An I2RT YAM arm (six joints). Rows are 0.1 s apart.
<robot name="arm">
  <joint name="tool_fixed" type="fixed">
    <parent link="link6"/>
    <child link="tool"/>
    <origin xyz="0 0 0" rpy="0 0 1.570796"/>
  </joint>
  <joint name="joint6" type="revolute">
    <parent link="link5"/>
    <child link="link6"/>
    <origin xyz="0.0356 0 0.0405" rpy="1.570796 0 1.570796"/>
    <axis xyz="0 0 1"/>
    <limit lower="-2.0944" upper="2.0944"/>
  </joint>
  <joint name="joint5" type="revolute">
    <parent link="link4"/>
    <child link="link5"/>
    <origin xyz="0.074 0.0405 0.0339" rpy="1.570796 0 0"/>
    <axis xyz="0 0 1"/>
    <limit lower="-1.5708" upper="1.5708"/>
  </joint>
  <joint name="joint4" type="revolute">
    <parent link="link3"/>
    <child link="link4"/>
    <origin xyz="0.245 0.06 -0.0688" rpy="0 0 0"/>
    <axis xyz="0 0 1"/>
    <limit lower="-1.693" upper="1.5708"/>
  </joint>
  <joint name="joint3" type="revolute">
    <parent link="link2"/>
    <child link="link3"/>
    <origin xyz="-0.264 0 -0.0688" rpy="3.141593 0 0"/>
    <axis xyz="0 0 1"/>
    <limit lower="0" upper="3.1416"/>
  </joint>
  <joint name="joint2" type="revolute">
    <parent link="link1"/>
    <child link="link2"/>
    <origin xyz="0.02 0.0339 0.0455" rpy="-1.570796 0 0"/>
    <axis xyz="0 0 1"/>
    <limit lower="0" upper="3.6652"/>
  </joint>
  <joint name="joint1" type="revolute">
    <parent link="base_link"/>
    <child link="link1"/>
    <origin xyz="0 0 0.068" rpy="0 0 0"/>
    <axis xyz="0 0 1"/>
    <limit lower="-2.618" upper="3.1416"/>
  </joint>
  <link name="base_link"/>
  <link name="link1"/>
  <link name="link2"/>
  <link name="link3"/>
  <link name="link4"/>
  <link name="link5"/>
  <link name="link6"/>
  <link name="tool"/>
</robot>
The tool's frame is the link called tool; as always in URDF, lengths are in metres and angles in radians.
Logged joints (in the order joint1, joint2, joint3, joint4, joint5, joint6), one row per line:
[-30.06, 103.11, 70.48, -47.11, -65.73, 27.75]
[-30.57, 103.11, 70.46, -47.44, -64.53, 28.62]
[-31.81, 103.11, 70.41, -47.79, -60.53, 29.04]
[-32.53, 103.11, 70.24, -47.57, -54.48, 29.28]
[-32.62, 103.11, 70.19, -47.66, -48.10, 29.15]
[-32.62, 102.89, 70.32, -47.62, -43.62, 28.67]
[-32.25, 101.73, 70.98, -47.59, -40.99, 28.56]
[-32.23, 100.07, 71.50, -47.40, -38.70, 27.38]
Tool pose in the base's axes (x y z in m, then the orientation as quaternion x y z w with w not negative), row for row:
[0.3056, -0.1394, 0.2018, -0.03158, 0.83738, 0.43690, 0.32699]
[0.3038, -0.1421, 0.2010, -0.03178, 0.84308, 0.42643, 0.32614]
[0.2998, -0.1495, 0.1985, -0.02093, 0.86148, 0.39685, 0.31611]
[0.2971, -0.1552, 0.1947, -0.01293, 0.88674, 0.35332, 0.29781]
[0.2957, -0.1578, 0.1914, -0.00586, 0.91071, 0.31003, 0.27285]
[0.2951, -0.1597, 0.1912, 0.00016, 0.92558, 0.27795, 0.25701]
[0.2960, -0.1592, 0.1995, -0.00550, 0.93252, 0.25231, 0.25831]
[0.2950, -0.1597, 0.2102, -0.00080, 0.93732, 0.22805, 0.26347]
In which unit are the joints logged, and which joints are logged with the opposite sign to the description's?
The joints are logged in degrees. Opposite sign: joint6.
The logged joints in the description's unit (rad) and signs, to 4 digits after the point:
[-0.5246, 1.7996, 1.2301, -0.8222, -1.1472, -0.4843]
[-0.5335, 1.7996, 1.2298, -0.8280, -1.1263, -0.4995]
[-0.5552, 1.7996, 1.2289, -0.8341, -1.0564, -0.5068]
[-0.5678, 1.7996, 1.2259, -0.8303, -0.9509, -0.5110]
[-0.5693, 1.7996, 1.2250, -0.8318, -0.8395, -0.5088]
[-0.5693, 1.7958, 1.2273, -0.8311, -0.7613, -0.5004]
[-0.5629, 1.7755, 1.2388, -0.8306, -0.7154, -0.4985]
[-0.5625, 1.7466, 1.2479, -0.8273, -0.6754, -0.4779]

